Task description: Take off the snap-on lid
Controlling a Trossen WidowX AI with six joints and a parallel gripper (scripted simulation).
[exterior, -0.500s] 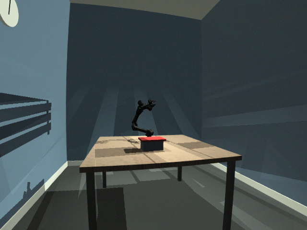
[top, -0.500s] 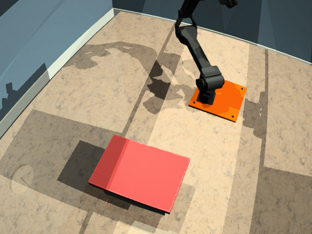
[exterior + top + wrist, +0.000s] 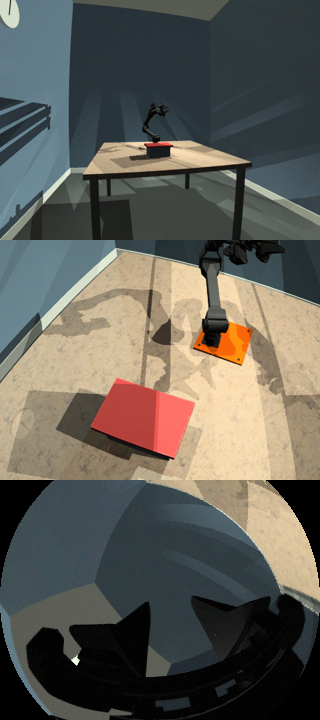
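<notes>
The red lid lies 37 cm below my gripper tip, 37 cm ahead of it and 25 cm to the right of it. Round my gripper tip: storage box: 42 cm below, 37 cm ahead, 25 cm to the right.
</notes>
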